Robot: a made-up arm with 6 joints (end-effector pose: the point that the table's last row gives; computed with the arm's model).
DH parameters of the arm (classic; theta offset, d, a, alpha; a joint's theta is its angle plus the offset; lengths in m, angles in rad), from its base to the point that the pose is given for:
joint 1: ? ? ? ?
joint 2: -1.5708 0 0.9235 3.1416
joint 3: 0 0 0 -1.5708
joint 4: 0 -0.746 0 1.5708
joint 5: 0 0.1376 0 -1.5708
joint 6: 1.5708 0 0 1.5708
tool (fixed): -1.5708 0 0 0
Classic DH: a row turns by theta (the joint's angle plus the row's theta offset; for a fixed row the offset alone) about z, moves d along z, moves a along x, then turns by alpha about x.
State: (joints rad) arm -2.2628 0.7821 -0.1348 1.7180 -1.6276 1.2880
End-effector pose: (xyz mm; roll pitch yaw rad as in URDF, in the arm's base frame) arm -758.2 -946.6 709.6 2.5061 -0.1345 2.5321
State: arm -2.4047 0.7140 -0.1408 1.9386 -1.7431 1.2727
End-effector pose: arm -849.0 -837.2 783.2 2.5857 -0.3703 2.4744
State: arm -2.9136 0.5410 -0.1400 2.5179 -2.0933 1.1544
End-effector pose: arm -1051.9 -358.7 948.2 3.0874 -1.0367 1.9073
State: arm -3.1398 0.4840 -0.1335 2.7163 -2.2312 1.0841
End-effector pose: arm -1070.6 -127.3 995.6 -2.6598 -1.2277 1.3214
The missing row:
joint 1: 0 0.5638 0 -1.5708
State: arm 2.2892 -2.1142 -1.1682 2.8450 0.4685 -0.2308
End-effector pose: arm 155.5 -377.8 714.9 -2.7158 -0.4905 2.4394
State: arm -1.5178 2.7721 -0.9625 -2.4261 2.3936 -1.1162
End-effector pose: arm 91.3 239.8 194.4 -1.4501 -0.0161 -1.9804
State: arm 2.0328 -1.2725 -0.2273 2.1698 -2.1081 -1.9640
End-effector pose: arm 201.0 -577.7 1537.5 1.5274 0.2011 -0.2990
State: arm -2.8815 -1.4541 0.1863 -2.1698 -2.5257 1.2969
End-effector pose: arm 846.9 145.1 1423.4 -1.4021 0.9917 -0.7987
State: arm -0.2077 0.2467 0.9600 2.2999 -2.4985 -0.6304
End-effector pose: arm 725.9 -59.3 2025.1 0.0137 0.2234 -2.8729
